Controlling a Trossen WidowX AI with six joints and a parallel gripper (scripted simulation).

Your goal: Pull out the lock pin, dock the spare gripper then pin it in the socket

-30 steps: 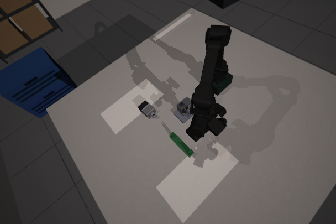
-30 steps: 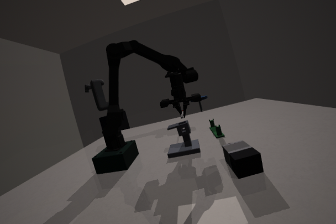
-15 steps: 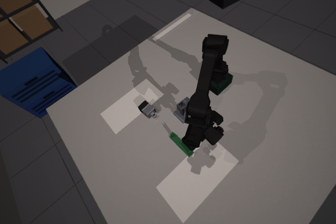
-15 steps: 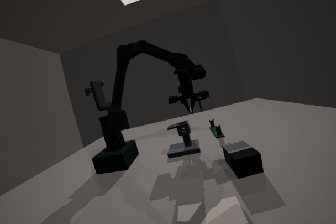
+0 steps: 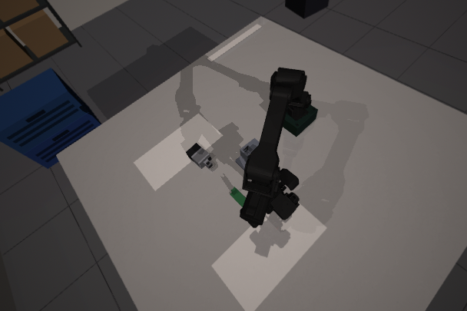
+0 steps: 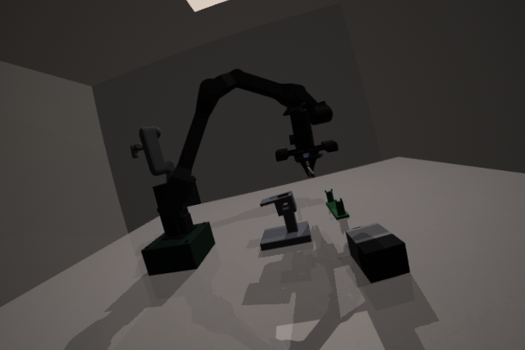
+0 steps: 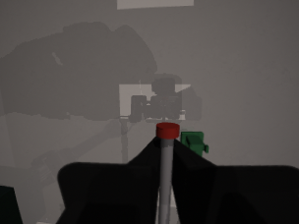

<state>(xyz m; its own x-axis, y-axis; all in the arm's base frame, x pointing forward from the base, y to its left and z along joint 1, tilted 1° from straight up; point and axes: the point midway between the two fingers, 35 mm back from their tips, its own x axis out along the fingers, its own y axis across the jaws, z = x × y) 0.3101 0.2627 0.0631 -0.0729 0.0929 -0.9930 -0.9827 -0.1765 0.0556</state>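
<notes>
Right now the green stand is 6 cm ahead of my gripper tip, 8 cm to the right of it and 7 cm below it. From my gripper tip the other things lie so: spare gripper: 11 cm ahead, 33 cm to the right, 7 cm below; then grey mount: 5 cm behind, 21 cm to the right, 4 cm below.
</notes>
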